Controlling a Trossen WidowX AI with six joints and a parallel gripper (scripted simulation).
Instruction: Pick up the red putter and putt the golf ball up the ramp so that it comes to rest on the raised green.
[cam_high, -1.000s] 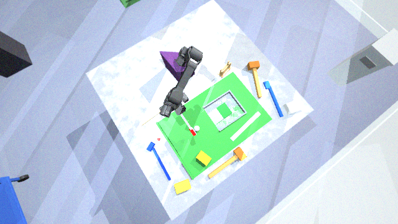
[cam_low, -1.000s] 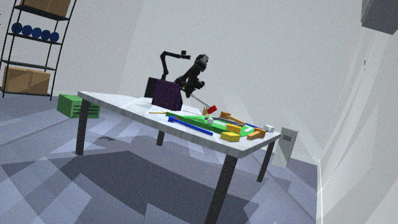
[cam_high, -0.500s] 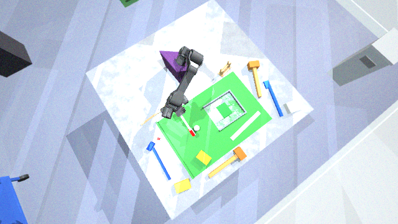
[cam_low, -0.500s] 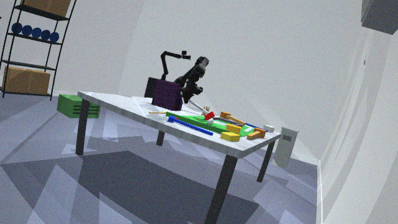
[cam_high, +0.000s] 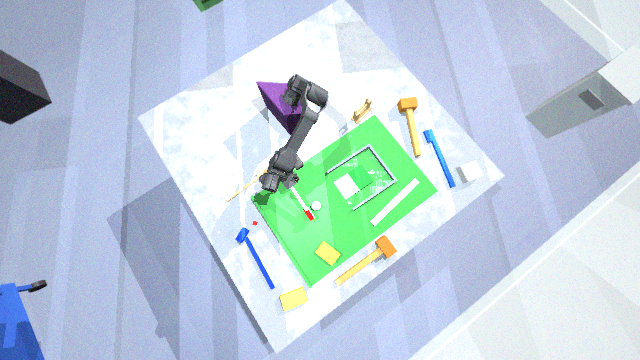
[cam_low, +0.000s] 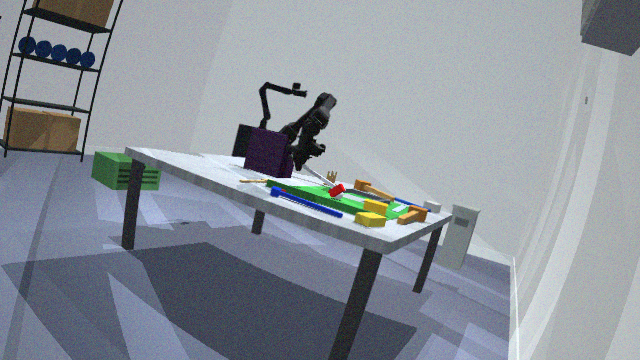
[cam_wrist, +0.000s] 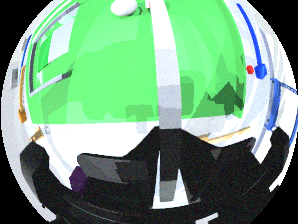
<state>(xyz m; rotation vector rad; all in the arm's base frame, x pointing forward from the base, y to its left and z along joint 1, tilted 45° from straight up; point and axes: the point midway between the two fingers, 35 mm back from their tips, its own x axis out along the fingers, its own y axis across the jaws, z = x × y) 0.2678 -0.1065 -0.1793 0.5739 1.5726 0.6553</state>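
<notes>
My gripper tip is 9 cm short of the putter. Also, from my gripper tip: green mat (21 cm ahead, 19 cm to the left, 7 cm below); white golf ball (18 cm ahead, 5 cm to the left, 5 cm below); white bar (37 cm ahead, 37 cm to the left, 7 cm below).
</notes>
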